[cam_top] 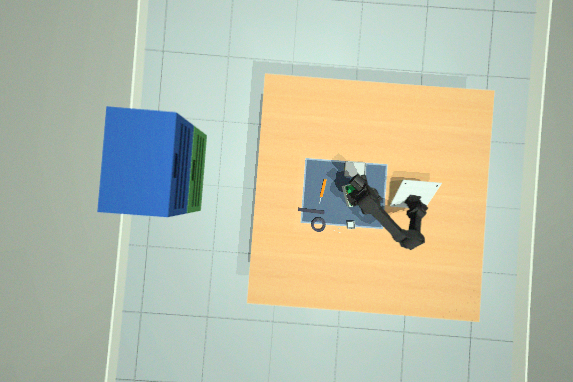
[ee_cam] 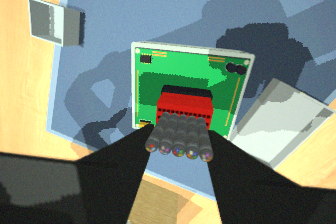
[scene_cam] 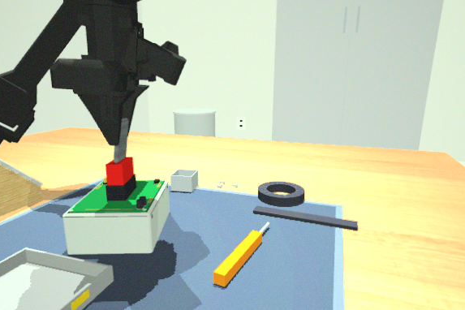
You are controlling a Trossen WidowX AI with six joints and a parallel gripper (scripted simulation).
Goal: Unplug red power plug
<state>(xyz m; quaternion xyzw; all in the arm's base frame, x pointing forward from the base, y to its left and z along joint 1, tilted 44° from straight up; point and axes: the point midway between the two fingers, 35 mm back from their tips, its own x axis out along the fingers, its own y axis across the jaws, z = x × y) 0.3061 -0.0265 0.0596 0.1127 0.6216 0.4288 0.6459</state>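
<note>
My gripper tip is 30 mm above the red power plug. The rest, counted from my gripper tip: blue mat 50 mm ahead, 120 mm below; dark flat bar 220 mm ahead, 130 mm to the left, 120 mm below.
</note>
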